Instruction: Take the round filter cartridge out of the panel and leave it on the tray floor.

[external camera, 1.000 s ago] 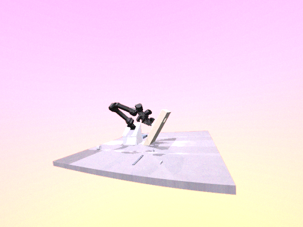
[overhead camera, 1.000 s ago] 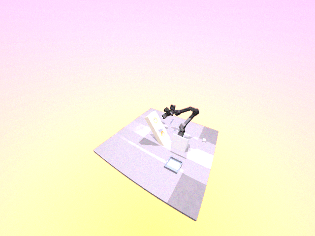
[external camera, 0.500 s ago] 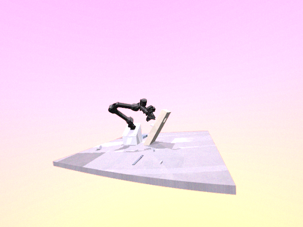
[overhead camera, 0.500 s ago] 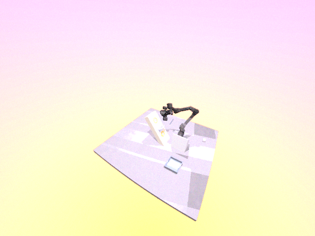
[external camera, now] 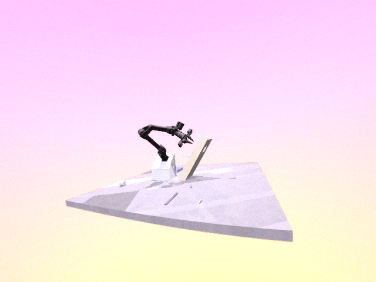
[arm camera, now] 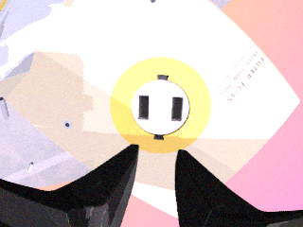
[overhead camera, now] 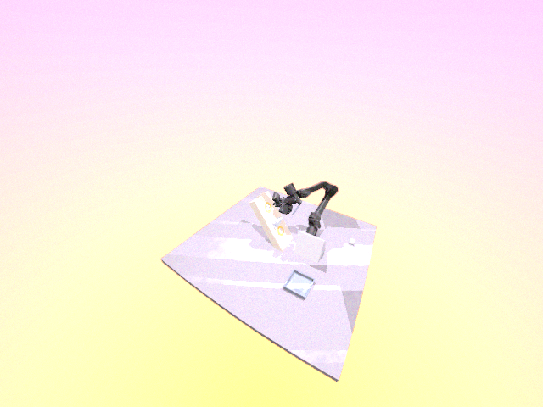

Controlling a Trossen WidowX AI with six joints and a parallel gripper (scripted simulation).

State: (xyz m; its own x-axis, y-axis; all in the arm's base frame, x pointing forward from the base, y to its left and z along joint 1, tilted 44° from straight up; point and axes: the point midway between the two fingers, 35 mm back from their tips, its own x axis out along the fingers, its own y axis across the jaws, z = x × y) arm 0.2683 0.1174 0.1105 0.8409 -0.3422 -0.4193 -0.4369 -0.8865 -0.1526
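Now: gripper tip 6 cm short of the round filter cartridge, 1 cm to the right of it and 4 cm above it. From my gripper tip the other things lie so: tray 39 cm behind, 27 cm to the left, 30 cm below.
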